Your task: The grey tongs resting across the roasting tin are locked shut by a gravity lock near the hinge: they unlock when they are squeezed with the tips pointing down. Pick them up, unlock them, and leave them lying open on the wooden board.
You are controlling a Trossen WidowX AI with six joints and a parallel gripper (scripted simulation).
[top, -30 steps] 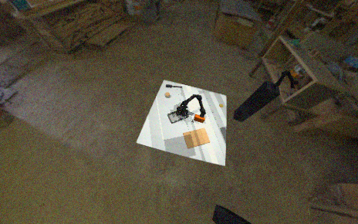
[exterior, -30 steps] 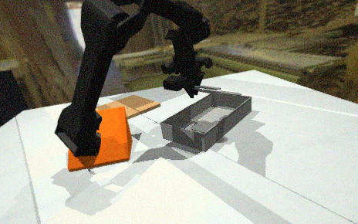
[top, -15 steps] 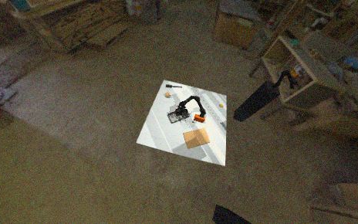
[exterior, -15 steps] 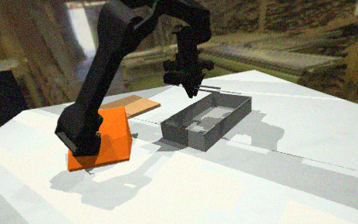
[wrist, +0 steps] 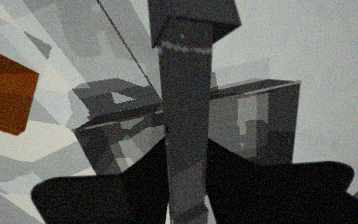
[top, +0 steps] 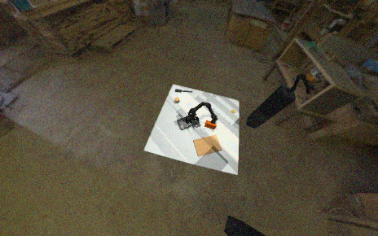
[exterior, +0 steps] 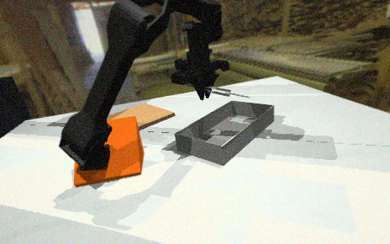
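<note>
The wooden board is 34 cm behind my gripper tip, 18 cm to the left of it and 11 cm below it. From my gripper tip the other things lie so: yellow thing (58 cm behind, 58 cm to the right, 10 cm below); then dark tool (41 cm ahead, 59 cm to the right, 11 cm below); then roasting tin (6 cm ahead, 4 cm to the right, 9 cm below).
</note>
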